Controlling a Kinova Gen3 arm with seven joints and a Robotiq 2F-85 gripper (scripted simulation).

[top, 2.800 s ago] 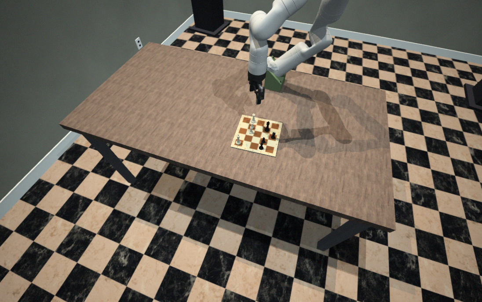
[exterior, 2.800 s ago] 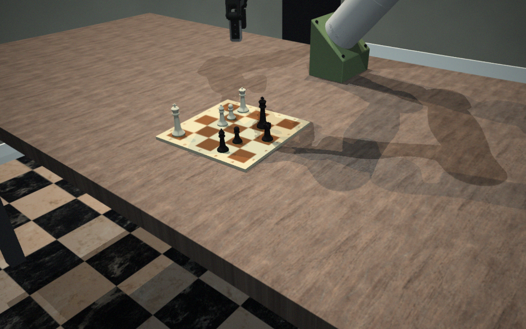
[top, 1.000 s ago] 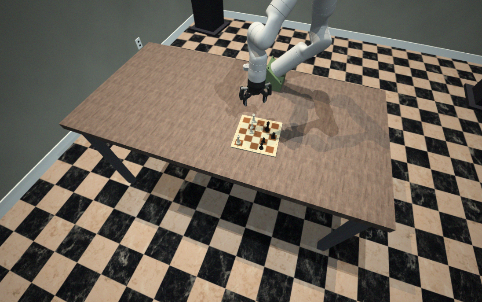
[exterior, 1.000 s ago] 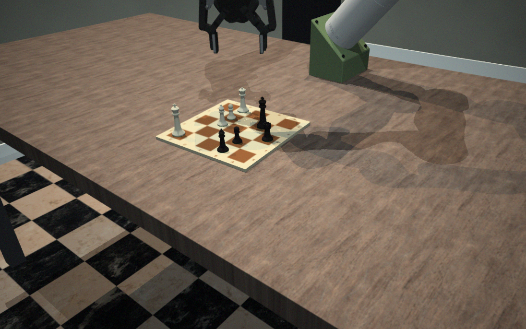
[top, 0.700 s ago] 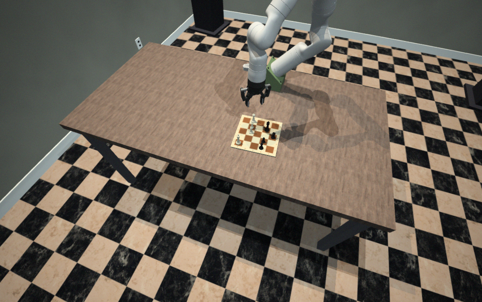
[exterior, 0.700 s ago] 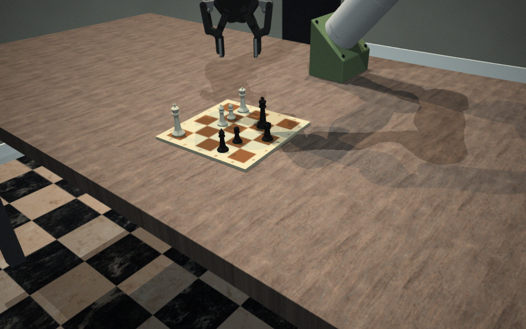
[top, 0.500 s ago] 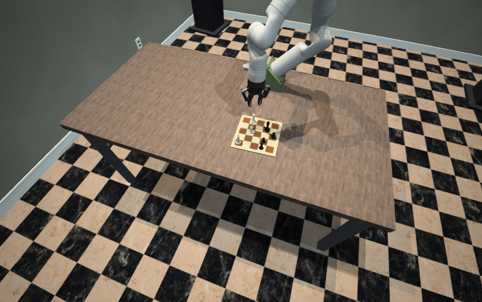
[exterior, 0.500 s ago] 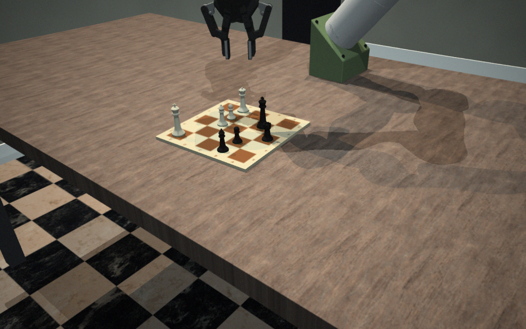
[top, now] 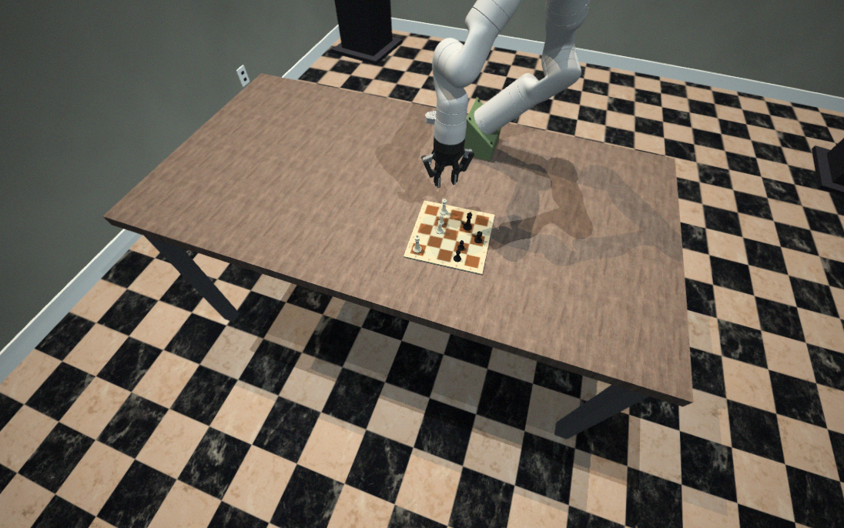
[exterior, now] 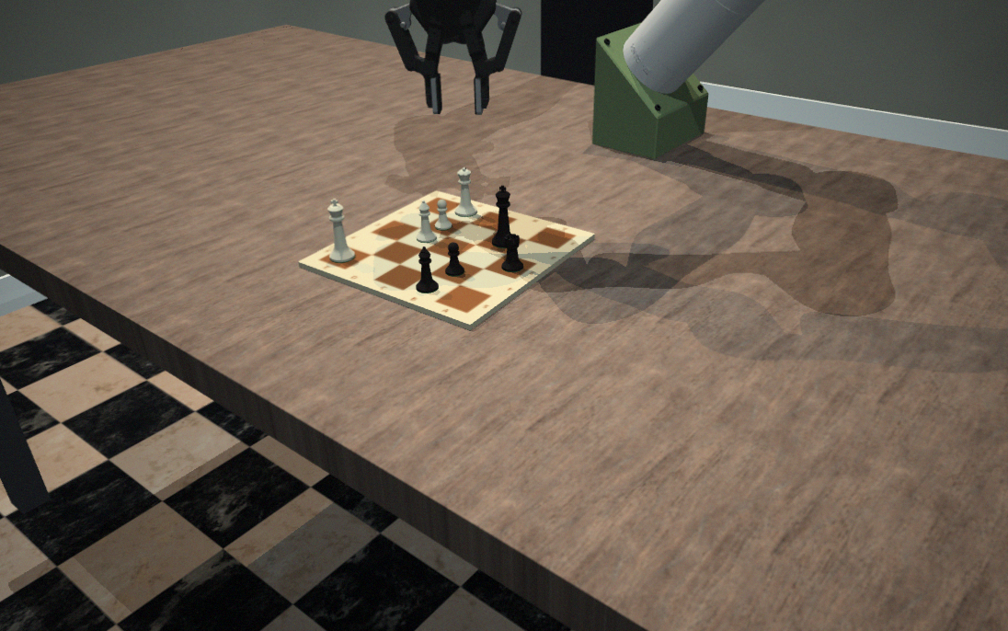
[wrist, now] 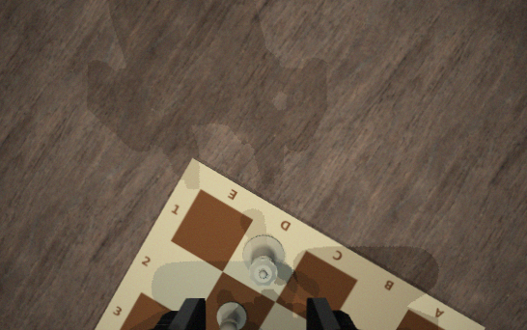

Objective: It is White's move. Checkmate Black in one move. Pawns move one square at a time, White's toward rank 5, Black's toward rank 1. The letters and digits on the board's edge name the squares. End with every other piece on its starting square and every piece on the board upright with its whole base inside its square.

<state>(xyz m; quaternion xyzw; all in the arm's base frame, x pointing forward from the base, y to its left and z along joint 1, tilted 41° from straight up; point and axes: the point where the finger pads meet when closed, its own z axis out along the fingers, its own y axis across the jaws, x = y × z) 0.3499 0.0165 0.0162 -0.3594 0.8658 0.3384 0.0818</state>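
My gripper is now 11 cm above the white queen. Also, from my hand: white pawn (4 cm ahead, 1 cm to the left, 12 cm below); black king (2 cm ahead, 9 cm to the left, 10 cm below); white bishop (7 cm ahead, 2 cm to the left, 11 cm below).
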